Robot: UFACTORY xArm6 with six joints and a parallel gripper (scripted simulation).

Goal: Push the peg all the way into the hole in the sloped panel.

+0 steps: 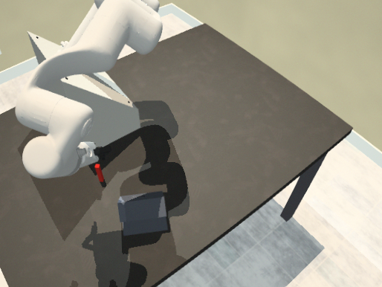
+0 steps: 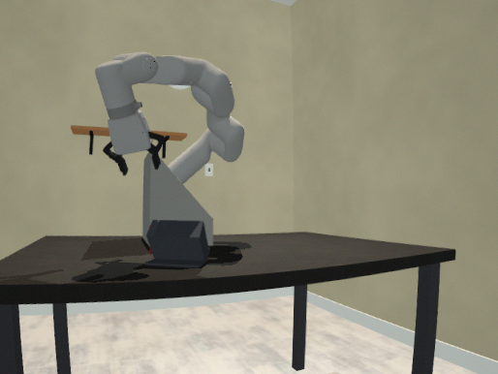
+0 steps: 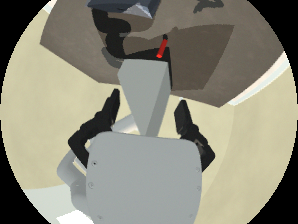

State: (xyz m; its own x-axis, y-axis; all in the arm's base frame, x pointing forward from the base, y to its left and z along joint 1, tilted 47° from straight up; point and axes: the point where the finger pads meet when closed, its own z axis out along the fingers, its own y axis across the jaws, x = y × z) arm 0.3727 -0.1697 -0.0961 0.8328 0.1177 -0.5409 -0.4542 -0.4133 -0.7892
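Right now the peg is 200 mm below my hand, 80 mm behind it and 50 mm to the left of it.
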